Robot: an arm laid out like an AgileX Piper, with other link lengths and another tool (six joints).
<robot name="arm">
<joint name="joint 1" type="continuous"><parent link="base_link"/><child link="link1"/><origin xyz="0 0 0.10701" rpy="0 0 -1.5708"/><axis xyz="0 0 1"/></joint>
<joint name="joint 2" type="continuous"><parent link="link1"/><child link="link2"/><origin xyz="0 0 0" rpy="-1.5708 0 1.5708"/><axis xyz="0 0 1"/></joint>
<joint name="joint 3" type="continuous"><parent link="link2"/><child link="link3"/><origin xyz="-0.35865 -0.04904 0" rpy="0 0 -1.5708"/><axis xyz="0 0 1"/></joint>
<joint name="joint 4" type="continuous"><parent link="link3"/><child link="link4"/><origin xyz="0.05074 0.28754 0" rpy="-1.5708 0 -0.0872"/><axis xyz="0 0 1"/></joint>
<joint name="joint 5" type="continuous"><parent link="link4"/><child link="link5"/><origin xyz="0 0 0" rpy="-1.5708 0 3.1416"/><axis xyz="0 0 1"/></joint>
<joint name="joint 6" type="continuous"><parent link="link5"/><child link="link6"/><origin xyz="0 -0.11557 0" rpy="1.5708 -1.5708 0"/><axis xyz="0 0 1"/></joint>
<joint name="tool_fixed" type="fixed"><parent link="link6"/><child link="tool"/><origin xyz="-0.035 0 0.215" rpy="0 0.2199 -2.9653"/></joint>
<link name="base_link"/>
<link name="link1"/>
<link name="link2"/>
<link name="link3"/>
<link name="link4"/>
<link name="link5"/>
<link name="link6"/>
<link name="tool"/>
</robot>
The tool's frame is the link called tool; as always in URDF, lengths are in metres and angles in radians. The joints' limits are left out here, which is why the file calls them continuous.
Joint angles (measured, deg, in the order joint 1, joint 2, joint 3, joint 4, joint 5, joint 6), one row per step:
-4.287 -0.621 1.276 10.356 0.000 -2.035
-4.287 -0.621 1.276 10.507 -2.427 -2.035
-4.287 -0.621 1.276 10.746 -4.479 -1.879
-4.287 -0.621 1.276 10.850 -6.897 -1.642
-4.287 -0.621 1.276 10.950 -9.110 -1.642
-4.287 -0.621 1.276 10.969 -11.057 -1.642
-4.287 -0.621 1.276 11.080 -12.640 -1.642
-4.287 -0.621 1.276 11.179 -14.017 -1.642
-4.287 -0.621 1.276 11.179 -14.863 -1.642
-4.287 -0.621 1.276 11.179 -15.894 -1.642
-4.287 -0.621 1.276 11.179 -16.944 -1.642
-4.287 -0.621 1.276 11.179 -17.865 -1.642
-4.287 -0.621 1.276 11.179 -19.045 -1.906
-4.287 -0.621 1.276 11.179 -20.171 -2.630
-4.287 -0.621 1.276 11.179 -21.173 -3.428
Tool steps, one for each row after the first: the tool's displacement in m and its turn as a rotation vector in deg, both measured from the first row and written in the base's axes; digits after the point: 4 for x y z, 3 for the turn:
-0.0016 -0.0024 0.0136 0.005 -2.394 -0.427
-0.0033 -0.0045 0.0249 0.275 -4.437 -0.771
-0.0060 -0.0070 0.0381 0.468 -6.838 -1.175
-0.0089 -0.0092 0.0503 0.434 -9.017 -1.574
-0.0118 -0.0111 0.0610 0.336 -10.929 -1.927
-0.0145 -0.0127 0.0695 0.351 -12.489 -2.217
-0.0171 -0.0142 0.0768 0.367 -13.846 -2.473
-0.0187 -0.0150 0.0813 0.316 -14.676 -2.627
-0.0208 -0.0159 0.0868 0.254 -15.687 -2.816
-0.0230 -0.0169 0.0924 0.190 -16.718 -3.008
-0.0251 -0.0177 0.0972 0.134 -17.621 -3.177
-0.0279 -0.0188 0.1035 -0.194 -18.752 -3.456
-0.0308 -0.0198 0.1097 -0.963 -19.779 -3.843
-0.0335 -0.0207 0.1153 -1.794 -20.674 -4.239

